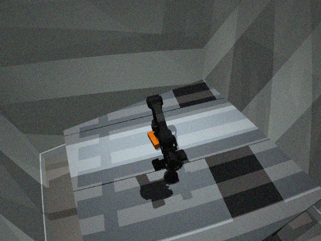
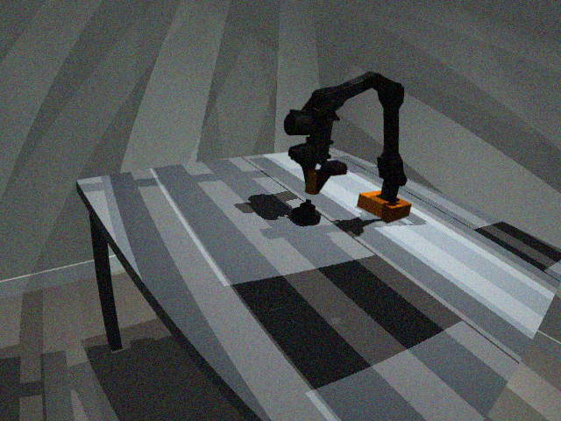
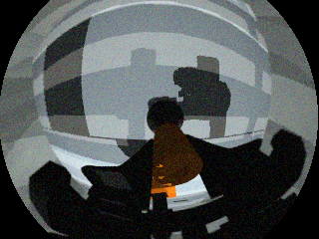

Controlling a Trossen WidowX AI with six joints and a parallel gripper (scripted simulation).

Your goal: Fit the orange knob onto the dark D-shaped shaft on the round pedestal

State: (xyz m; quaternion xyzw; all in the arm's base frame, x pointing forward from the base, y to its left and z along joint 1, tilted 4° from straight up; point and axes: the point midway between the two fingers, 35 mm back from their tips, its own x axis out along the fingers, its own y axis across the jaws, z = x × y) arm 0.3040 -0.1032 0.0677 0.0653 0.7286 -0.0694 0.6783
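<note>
The dark round pedestal lies 6 cm below my gripper tip. The rest, counted from my gripper tip: orange knob: 2 cm above.
</note>
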